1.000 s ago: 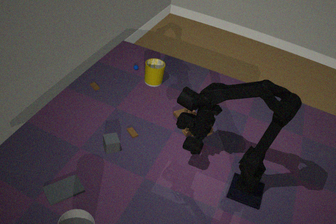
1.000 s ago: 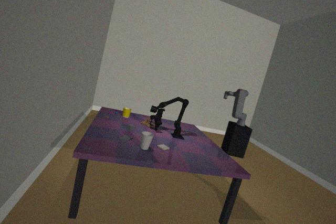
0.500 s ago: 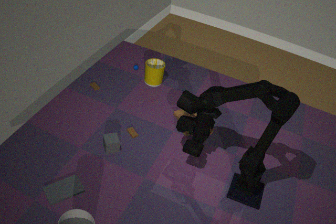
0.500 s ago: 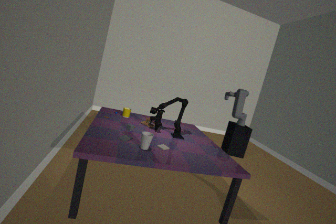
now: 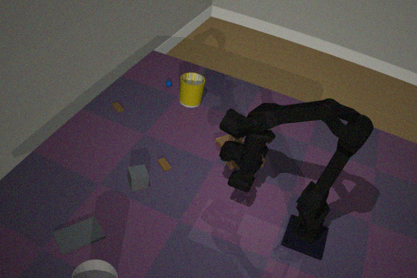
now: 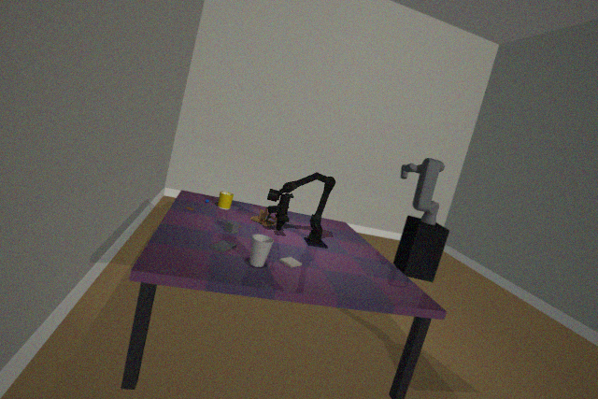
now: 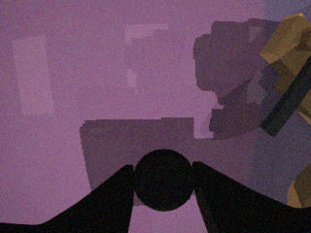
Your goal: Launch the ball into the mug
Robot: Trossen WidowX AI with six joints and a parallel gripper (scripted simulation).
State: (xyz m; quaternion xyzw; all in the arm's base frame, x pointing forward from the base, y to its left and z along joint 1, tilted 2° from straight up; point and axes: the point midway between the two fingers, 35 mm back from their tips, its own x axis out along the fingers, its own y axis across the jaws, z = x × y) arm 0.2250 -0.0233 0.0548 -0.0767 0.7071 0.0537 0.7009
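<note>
Right now the wooden catapult is 100 mm to the right of my gripper tip, 70 mm ahead of it and 30 mm above it. Also, from my gripper tip: grey cube 250 mm ahead, 180 mm to the left; black ball 10 mm above; white pad 430 mm to the left, 80 mm behind, 20 mm below.
</note>
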